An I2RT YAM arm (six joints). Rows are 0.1 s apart.
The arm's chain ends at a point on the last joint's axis. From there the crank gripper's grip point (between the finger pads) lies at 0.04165 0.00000 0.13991 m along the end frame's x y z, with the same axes.
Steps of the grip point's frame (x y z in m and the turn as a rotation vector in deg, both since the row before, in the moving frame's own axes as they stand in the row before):
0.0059 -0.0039 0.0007 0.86 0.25 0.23
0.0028 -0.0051 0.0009 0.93 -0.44 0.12
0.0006 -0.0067 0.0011 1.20 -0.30 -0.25
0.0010 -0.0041 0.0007 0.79 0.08 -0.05
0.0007 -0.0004 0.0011 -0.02 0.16 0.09
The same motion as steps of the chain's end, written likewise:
0.0053 -0.0020 0.0009 0.86 0.25 0.23
0.0039 -0.0029 0.0006 0.93 -0.44 0.12
0.0013 -0.0036 0.0009 1.20 -0.30 -0.25
0.0008 -0.0021 0.0008 0.79 0.08 -0.05
0.0003 -0.0005 0.0012 -0.02 0.16 0.09

